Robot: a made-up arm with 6 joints. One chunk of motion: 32 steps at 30 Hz.
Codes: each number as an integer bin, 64 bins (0 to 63) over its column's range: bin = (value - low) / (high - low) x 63, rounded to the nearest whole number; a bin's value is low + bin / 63 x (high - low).
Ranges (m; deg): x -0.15..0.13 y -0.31..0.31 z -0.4..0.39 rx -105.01..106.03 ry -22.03..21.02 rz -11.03..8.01
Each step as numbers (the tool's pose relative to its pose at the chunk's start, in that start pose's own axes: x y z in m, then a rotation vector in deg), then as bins.
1 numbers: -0.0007 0.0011 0.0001 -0.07 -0.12 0.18
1 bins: 34 32 32 31 32 37
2 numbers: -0.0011 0.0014 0.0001 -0.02 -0.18 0.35
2 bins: 34 32 32 31 32 38
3 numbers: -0.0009 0.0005 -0.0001 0.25 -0.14 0.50
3 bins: 34 32 32 31 32 38
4 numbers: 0.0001 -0.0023 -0.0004 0.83 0.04 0.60
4 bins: 34 31 32 32 32 38
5 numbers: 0.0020 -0.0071 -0.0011 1.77 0.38 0.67
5 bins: 34 31 32 32 33 39
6 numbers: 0.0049 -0.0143 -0.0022 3.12 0.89 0.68
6 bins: 35 30 32 32 34 39
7 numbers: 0.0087 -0.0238 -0.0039 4.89 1.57 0.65
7 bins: 36 29 32 33 35 39
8 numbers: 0.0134 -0.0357 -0.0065 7.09 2.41 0.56
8 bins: 37 28 31 33 36 38
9 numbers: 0.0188 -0.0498 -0.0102 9.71 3.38 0.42
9 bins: 38 26 31 34 37 38
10 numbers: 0.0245 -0.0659 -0.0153 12.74 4.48 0.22
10 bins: 39 25 31 35 39 37
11 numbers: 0.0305 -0.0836 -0.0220 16.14 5.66 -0.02
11 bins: 41 23 30 36 41 36
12 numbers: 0.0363 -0.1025 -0.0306 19.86 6.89 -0.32
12 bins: 42 21 29 37 42 35
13 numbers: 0.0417 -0.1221 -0.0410 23.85 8.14 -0.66
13 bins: 43 19 29 38 44 34
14 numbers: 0.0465 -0.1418 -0.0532 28.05 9.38 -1.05
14 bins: 44 17 28 40 46 33
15 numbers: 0.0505 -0.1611 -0.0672 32.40 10.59 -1.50
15 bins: 45 15 27 41 48 32
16 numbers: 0.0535 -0.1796 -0.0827 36.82 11.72 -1.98
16 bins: 46 13 25 42 49 30
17 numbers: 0.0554 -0.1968 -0.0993 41.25 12.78 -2.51
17 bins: 46 12 24 44 51 28
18 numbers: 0.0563 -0.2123 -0.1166 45.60 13.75 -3.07
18 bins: 46 10 23 45 52 26
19 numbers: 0.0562 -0.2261 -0.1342 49.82 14.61 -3.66
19 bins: 46 9 21 46 54 24
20 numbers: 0.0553 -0.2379 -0.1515 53.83 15.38 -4.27
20 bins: 46 7 20 47 55 22
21 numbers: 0.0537 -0.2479 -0.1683 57.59 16.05 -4.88
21 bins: 46 6 18 49 56 20
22 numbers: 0.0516 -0.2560 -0.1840 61.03 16.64 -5.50
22 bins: 45 5 17 50 57 18
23 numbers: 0.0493 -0.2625 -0.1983 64.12 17.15 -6.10
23 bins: 45 5 16 50 57 16
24 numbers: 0.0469 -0.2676 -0.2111 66.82 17.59 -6.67
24 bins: 44 4 15 51 58 14
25 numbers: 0.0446 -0.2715 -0.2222 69.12 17.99 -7.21
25 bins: 44 4 14 52 59 13
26 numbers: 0.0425 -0.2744 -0.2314 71.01 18.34 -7.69
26 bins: 43 4 13 53 59 11
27 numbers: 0.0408 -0.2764 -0.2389 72.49 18.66 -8.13
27 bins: 43 3 13 53 60 10
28 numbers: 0.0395 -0.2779 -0.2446 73.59 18.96 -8.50
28 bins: 43 3 12 53 60 8
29 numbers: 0.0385 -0.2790 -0.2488 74.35 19.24 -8.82
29 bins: 42 3 12 54 60 7
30 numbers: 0.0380 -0.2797 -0.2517 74.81 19.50 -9.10
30 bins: 42 3 12 54 61 6
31 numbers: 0.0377 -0.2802 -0.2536 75.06 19.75 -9.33
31 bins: 42 3 12 54 61 6
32 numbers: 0.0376 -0.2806 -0.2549 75.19 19.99 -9.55
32 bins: 42 3 12 54 61 5
